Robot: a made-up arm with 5 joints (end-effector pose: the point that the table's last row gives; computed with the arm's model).
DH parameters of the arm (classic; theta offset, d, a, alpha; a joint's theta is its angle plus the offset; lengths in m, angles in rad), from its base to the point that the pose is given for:
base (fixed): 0 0.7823 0.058 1.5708
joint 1: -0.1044 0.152 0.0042 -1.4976
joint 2: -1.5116 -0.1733 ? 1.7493
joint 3: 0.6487 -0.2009 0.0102 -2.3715
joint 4: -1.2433 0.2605 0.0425 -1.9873
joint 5: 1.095 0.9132 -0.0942 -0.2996
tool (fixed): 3.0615 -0.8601 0 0
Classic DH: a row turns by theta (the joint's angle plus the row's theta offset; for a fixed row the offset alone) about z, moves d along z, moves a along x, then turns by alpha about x.
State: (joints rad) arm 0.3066 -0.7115 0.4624 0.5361 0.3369
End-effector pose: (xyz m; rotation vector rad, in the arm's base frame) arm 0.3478 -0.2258 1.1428 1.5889 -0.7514 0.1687
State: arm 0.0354 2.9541 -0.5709 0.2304 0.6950
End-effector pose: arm -0.0690 0.0372 1.0194 -0.9438 -2.0857 -0.8053
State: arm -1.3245 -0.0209 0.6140 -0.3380 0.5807
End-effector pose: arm 0.2020 0.2547 0.6662 1.1284 0.6957 0.2083
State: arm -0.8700 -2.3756 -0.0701 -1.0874 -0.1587
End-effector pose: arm 0.3058 -0.5657 0.8782 -1.2935 -0.8079 -1.2619
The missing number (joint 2, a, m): -0.0469
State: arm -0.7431 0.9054 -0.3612 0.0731 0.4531
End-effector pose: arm 0.4037 -0.0598 0.8545 2.7514 0.6319 0.1923
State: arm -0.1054 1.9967 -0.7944 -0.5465 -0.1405
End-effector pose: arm 0.1470 0.1321 1.1114 1.9946 1.7593 0.9412
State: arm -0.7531 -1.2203 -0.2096 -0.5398 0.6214
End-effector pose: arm 0.3873 -0.1890 0.7887 0.3511 -0.5832 -0.3775
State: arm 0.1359 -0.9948 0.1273 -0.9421 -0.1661
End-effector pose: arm 0.4936 -0.1700 1.0520 0.4652 -1.2330 -0.7682
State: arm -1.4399 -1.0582 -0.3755 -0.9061 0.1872
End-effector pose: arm 0.3799 -0.2249 0.5396 0.0696 -0.0196 -0.7908
